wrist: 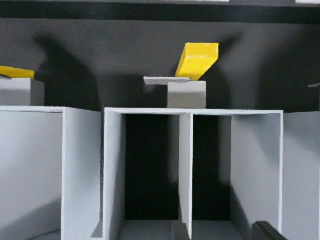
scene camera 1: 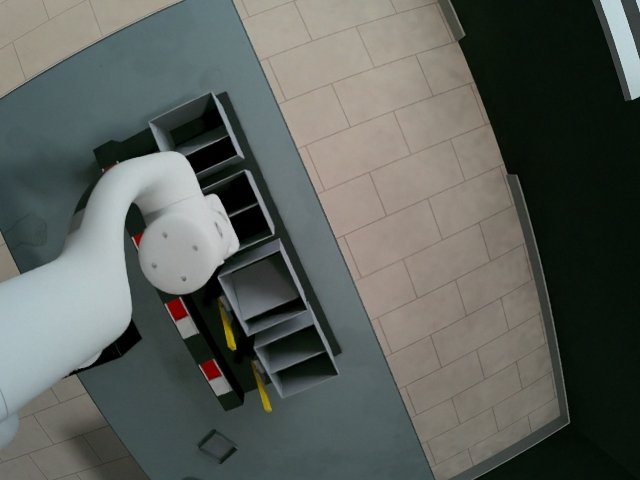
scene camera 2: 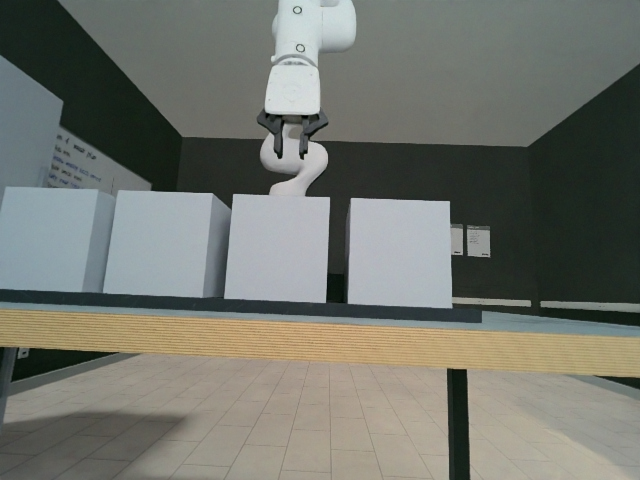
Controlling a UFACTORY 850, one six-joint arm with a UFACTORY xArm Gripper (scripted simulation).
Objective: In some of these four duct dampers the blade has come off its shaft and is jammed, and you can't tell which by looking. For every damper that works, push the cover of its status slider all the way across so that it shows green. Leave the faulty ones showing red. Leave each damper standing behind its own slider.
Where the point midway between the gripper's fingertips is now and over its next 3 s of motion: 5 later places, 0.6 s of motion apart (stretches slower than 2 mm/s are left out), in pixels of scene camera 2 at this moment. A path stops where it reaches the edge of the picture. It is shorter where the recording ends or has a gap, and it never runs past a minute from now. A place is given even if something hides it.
My gripper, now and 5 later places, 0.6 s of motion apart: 290,156; 293,183; 294,187; 293,195; 293,213; 293,221
